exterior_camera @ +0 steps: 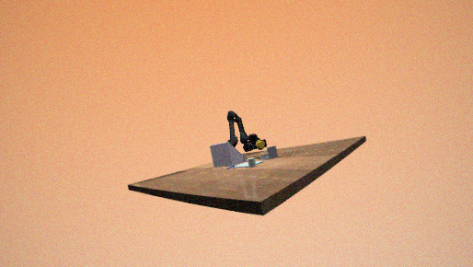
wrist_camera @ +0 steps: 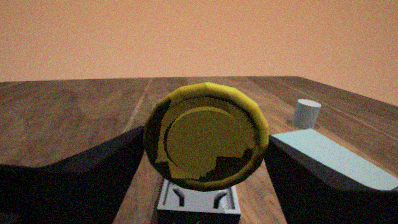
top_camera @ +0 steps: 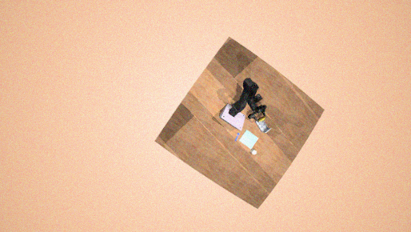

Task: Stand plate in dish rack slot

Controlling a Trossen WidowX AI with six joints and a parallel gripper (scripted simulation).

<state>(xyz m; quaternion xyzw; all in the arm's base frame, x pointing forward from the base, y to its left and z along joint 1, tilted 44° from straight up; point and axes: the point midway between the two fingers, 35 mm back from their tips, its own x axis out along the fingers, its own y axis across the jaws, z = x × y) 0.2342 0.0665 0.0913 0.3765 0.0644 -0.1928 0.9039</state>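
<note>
The grey dish rack lies 8 cm below my gripper tip, 6 cm ahead of it and 3 cm to the right of it. Round my gripper tip: blue spoon 25 cm to the right, 10 cm below, 9 cm behind; then grey cup 29 cm to the right, 12 cm ahead, 7 cm below; then yellow plate 1 cm behind.
</note>
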